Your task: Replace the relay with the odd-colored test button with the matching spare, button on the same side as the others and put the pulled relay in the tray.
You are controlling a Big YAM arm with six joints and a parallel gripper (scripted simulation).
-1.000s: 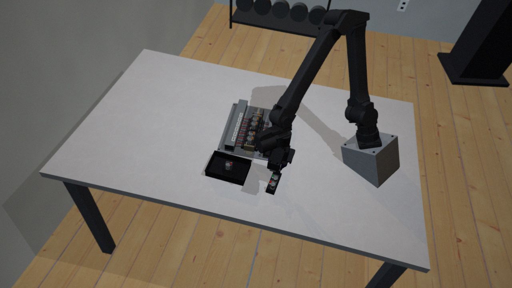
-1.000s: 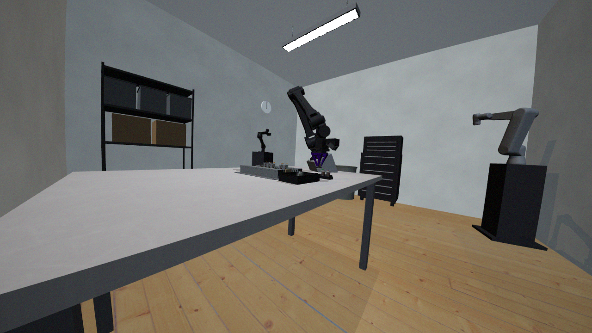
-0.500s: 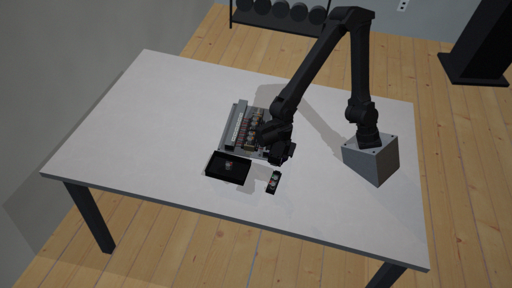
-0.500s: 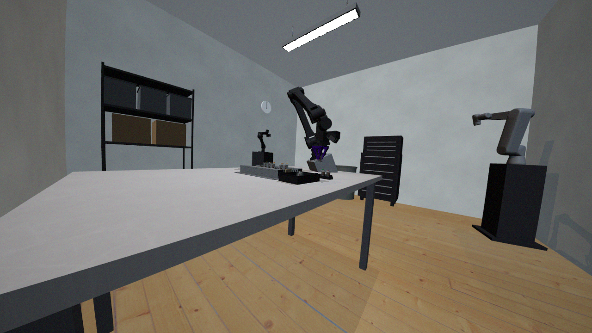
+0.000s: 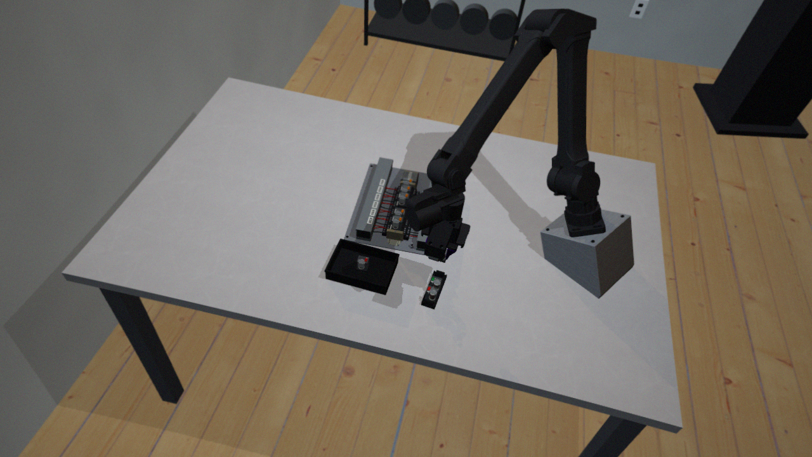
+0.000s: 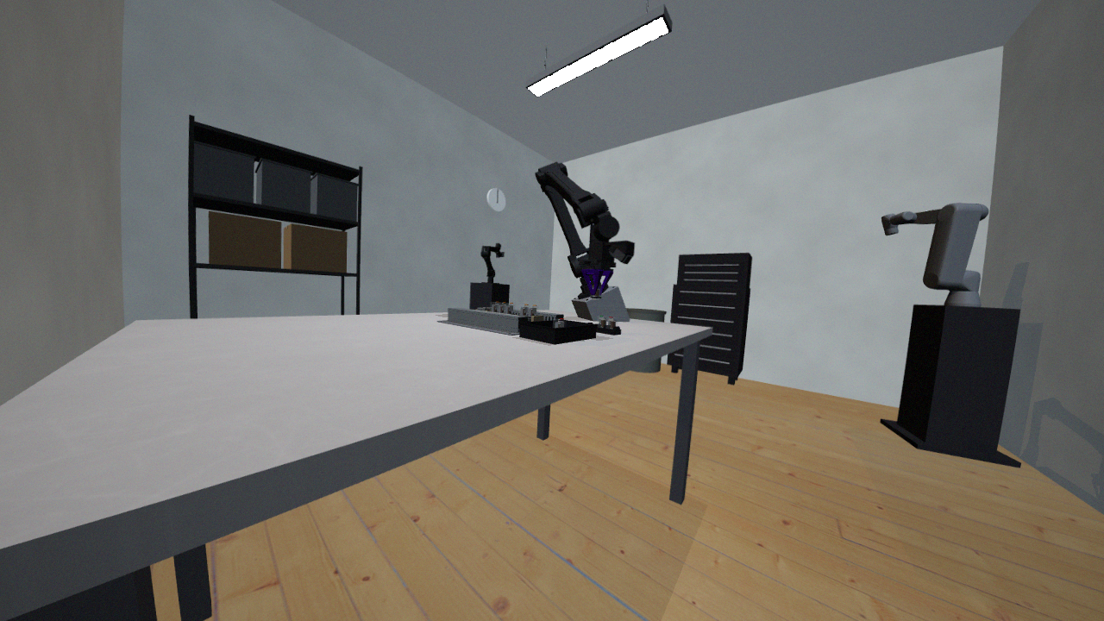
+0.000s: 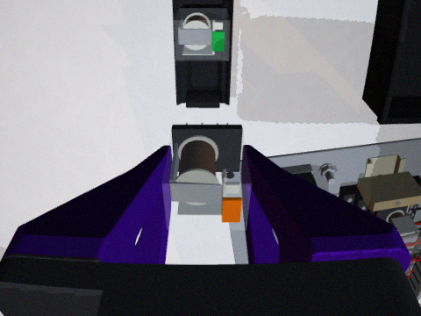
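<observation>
Now: the grey panel 10 cm ahead of my hand, 26 cm to the right of it and 11 cm below it.
</observation>
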